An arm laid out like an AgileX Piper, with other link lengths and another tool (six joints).
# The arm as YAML. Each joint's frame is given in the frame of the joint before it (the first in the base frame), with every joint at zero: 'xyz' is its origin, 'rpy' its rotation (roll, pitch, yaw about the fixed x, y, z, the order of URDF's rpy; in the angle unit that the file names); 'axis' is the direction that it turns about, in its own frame. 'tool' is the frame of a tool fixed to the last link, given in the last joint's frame.
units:
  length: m
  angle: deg
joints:
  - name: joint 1
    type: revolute
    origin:
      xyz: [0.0, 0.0, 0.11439]
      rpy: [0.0, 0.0, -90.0]
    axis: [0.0, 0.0, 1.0]
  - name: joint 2
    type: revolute
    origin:
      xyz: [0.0, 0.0, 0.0]
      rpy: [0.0, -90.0, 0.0]
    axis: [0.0, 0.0, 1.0]
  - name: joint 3
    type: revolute
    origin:
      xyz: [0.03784, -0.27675, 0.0]
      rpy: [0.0, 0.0, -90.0]
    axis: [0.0, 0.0, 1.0]
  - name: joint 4
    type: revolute
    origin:
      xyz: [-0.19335, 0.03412, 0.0]
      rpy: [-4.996, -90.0, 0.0]
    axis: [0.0, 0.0, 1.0]
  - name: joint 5
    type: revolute
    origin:
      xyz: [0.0, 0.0, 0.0]
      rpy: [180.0, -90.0, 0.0]
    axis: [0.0, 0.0, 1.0]
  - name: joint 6
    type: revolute
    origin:
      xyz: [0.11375, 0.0, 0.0]
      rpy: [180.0, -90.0, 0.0]
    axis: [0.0, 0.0, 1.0]
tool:
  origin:
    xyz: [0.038, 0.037, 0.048]
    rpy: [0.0, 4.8, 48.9]
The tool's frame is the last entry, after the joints.
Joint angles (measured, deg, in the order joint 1, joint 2, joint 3, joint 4, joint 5, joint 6), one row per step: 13.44, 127.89, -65.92, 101.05, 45.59, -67.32; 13.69, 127.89, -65.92, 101.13, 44.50, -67.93; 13.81, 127.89, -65.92, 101.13, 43.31, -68.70; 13.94, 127.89, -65.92, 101.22, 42.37, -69.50; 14.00, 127.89, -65.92, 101.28, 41.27, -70.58; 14.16, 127.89, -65.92, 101.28, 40.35, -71.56; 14.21, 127.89, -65.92, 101.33, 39.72, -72.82; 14.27, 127.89, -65.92, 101.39, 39.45, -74.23; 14.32, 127.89, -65.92, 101.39, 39.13, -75.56; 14.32, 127.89, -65.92, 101.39, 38.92, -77.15; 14.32, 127.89, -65.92, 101.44, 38.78, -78.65; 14.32, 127.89, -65.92, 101.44, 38.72, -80.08; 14.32, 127.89, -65.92, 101.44, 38.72, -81.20
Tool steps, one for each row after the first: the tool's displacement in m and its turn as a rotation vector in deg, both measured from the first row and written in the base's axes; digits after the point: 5 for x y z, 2 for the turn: 0.00024, 0.00042, -0.00195, -1.08, -0.48, -0.08; 0.00084, -0.00010, -0.00412, -2.33, -1.09, -0.19; 0.00120, -0.00025, -0.00567, -3.35, -1.70, -0.21; 0.00178, -0.00099, -0.00749, -4.61, -2.53, -0.19; 0.00169, -0.00078, -0.00905, -5.73, -3.28, 0.02; 0.00154, -0.00078, -0.00991, -6.67, -4.23, 0.40; 0.00078, -0.00007, -0.01003, -7.34, -5.30, 1.04; 0.00005, 0.00048, -0.01036, -8.07, -6.31, 1.66; -0.00083, 0.00099, -0.01043, -8.79, -7.52, 2.44; -0.00167, 0.00152, -0.01037, -9.39, -8.65, 3.16; -0.00266, 0.00217, -0.01024, -9.93, -9.74, 3.92; -0.00351, 0.00274, -0.01006, -10.31, -10.59, 4.54
